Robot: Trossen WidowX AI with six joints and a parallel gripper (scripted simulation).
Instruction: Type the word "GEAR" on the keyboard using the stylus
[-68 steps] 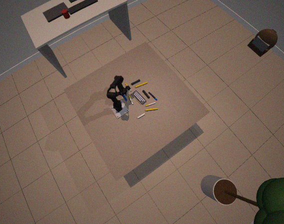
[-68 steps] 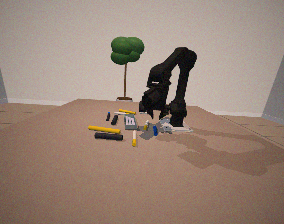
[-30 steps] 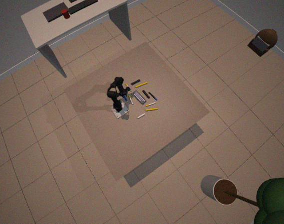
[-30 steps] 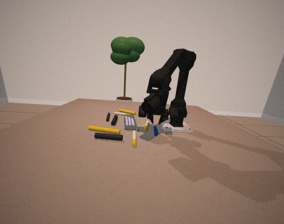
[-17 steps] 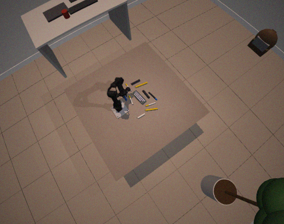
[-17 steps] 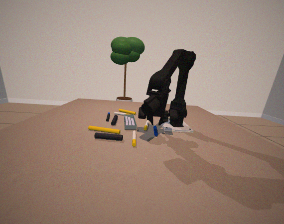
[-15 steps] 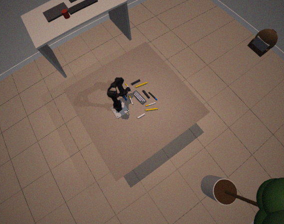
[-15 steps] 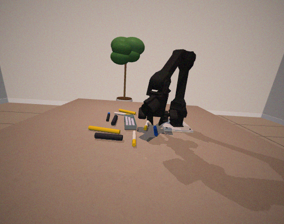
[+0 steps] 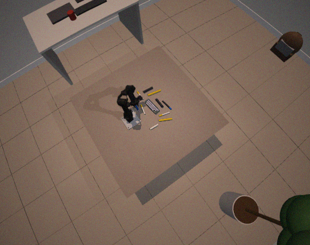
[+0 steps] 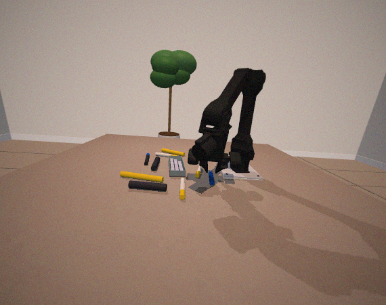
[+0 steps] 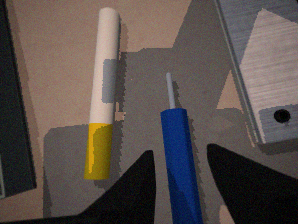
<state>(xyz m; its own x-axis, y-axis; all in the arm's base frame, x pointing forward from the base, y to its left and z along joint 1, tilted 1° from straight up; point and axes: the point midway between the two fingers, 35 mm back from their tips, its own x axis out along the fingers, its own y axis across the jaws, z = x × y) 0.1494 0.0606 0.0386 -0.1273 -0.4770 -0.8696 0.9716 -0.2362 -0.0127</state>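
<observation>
Now: gripper tip 10 mm to the left of the blue stylus and 20 mm above it. From my gripper tip the other things lie so: yellow rod (260 mm ahead, 10 mm below); then stylus tip (10 mm behind, 50 mm to the right, 20 mm below).
</observation>
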